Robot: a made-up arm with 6 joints. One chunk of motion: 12 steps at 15 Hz.
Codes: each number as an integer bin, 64 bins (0 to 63) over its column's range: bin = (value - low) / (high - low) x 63, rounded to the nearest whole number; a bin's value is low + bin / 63 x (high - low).
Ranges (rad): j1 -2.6..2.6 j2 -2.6..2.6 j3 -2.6..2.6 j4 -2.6..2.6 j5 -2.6..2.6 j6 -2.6..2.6
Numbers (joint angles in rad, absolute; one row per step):
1: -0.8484 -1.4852 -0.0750 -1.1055 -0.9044 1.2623
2: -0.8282 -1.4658 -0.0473 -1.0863 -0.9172 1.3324
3: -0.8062 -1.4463 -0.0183 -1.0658 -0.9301 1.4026
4: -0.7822 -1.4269 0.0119 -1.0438 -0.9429 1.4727
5: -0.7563 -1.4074 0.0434 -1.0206 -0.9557 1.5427
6: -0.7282 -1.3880 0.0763 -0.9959 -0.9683 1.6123
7: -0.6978 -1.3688 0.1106 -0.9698 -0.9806 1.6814
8: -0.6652 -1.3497 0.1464 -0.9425 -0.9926 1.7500
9: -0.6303 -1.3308 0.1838 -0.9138 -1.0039 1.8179
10: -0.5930 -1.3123 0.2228 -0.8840 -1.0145 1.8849
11: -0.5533 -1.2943 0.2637 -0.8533 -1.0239 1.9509
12: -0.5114 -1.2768 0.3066 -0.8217 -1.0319 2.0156
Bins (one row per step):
1: 21 14 31 18 21 47
2: 21 14 31 18 20 48
3: 22 14 31 19 20 48
4: 22 14 32 19 20 49
5: 22 14 32 19 20 50
6: 23 15 32 19 20 51
7: 23 15 33 20 20 52
8: 23 15 33 20 19 53
9: 24 15 34 20 19 54
10: 24 16 34 21 19 54
11: 25 16 35 21 19 55
12: 25 16 35 22 19 56

